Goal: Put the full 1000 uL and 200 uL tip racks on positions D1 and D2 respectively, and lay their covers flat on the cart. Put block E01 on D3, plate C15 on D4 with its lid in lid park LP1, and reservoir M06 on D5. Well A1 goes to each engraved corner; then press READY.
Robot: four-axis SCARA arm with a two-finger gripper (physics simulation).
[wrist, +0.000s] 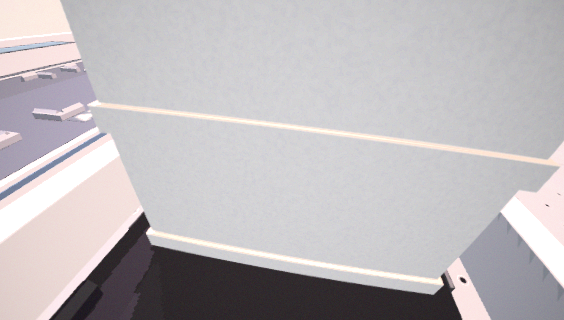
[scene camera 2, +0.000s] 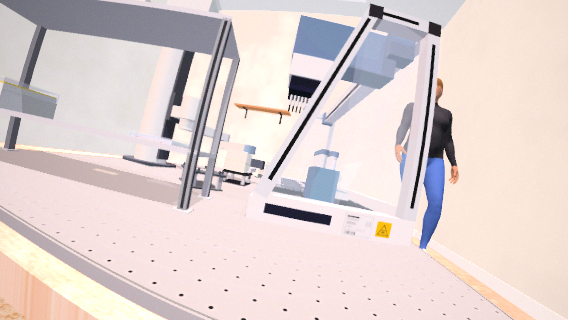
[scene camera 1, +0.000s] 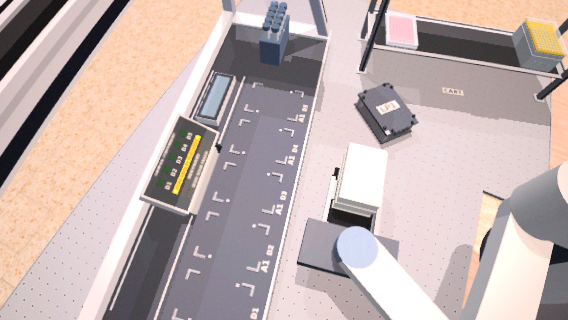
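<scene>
A pale, unlabelled box (scene camera 1: 364,172) (wrist: 300,75) stands upright on the cart; which task item it is I cannot tell. My gripper (scene camera 1: 357,186) is open around it, with one finger along its left side. The far finger is mostly hidden. In the wrist view the box's ridged side fills the middle. A yellow-topped tip rack (scene camera 1: 544,40) (scene camera 2: 27,99) and a pink-topped plate or rack (scene camera 1: 401,31) stand on a raised shelf. The dark lid park LP1 (scene camera 1: 375,120) lies beyond the box. The deck (scene camera 1: 240,195) (wrist: 45,100) shows bare positions D2 to D5.
A blue block with capped tubes (scene camera 1: 274,47) (scene camera 2: 321,184) stands at the deck's far end. A display panel (scene camera 1: 182,165) with a yellow bar stands along the deck's left side. Shelf posts (scene camera 1: 374,40) (scene camera 2: 204,115) rise from the cart. A person (scene camera 2: 440,135) stands behind the deck frame.
</scene>
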